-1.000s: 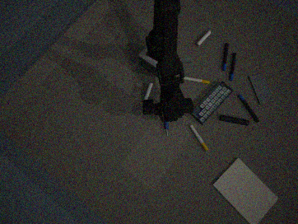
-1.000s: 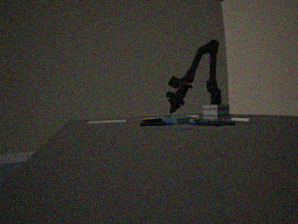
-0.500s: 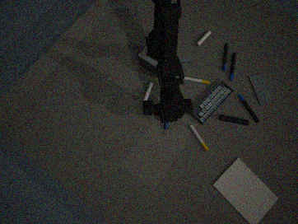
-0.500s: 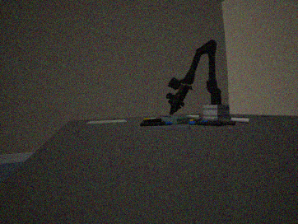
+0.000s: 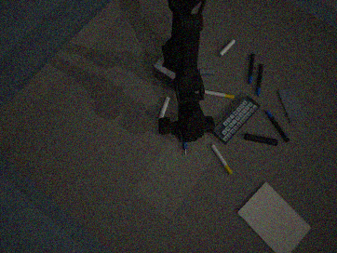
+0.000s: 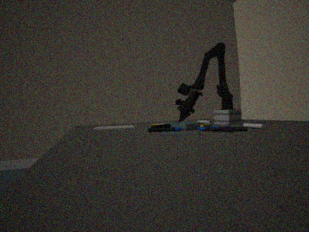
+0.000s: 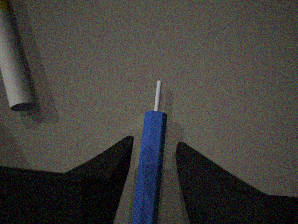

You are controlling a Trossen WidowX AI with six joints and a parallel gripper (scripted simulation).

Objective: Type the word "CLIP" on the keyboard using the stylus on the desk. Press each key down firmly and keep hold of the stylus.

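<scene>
Right now the blue stylus is 10 mm ahead of my gripper tip, 10 mm to the right of it and 10 mm below it. From my gripper tip the other things lie so: white pad: 400 mm ahead, 80 mm to the right, 20 mm below.
</scene>
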